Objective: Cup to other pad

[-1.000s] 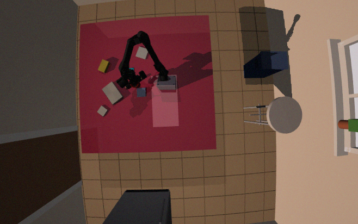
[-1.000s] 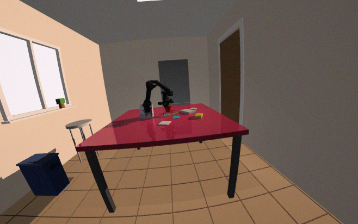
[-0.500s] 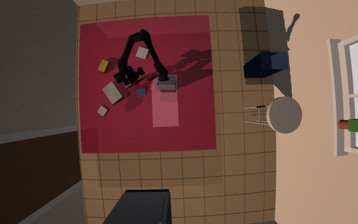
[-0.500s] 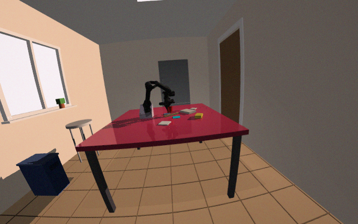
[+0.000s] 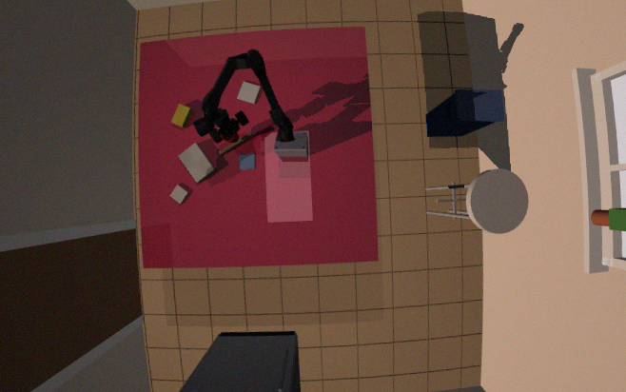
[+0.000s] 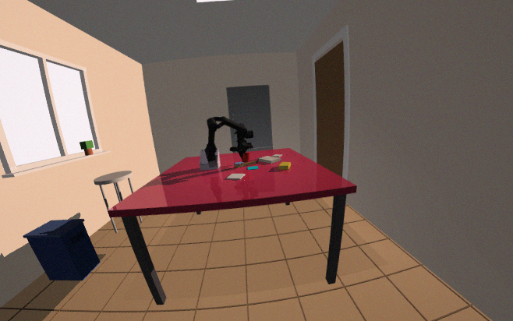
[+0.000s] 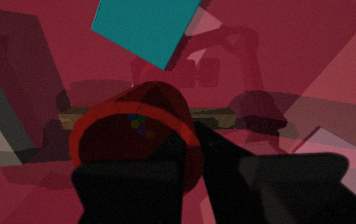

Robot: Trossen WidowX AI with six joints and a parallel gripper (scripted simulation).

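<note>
Now: gripper tip 70 mm short of the teal pad, 70 mm to the left of it and 80 mm above it. From my gripper tip the other things lie so: red cup 30 mm ahead, 10 mm to the left; wooden stick 30 mm ahead, 40 mm to the left, 70 mm below.
</note>
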